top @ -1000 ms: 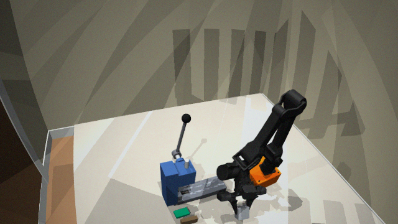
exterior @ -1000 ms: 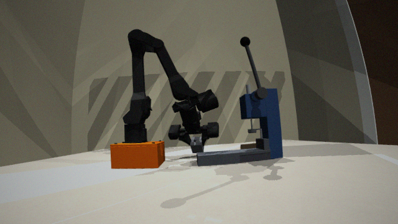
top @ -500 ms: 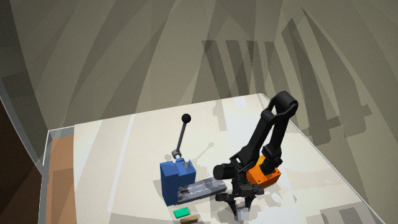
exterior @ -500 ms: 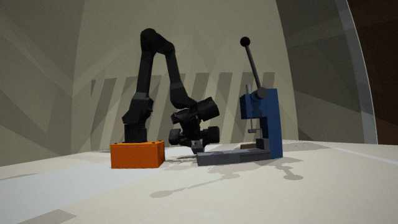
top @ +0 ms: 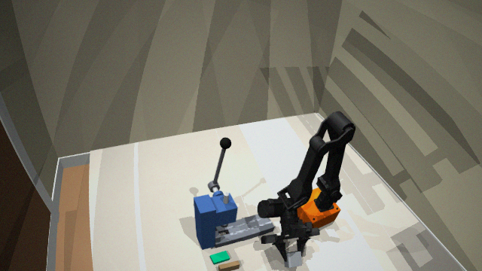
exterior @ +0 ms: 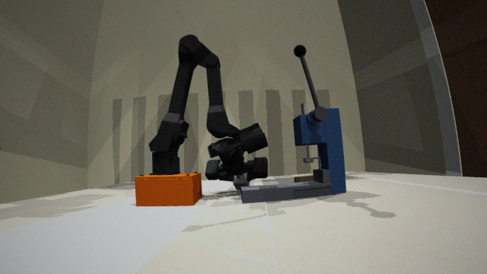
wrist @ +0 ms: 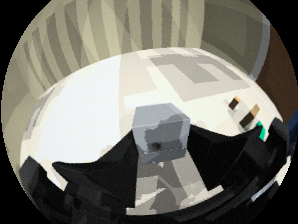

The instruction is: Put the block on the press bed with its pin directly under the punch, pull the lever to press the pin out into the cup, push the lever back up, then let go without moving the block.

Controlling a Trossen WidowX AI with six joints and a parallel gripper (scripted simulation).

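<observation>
The round pin lies 1 cm to the left of my gripper tip, 1 cm below it and 1 cm behind it. Round my gripper tip: punch (19 cm ahead, 17 cm to the right, 12 cm above); green tile (22 cm ahead, 8 cm to the right, 2 cm below); tan piece (20 cm ahead, 3 cm to the right, 1 cm below).
</observation>
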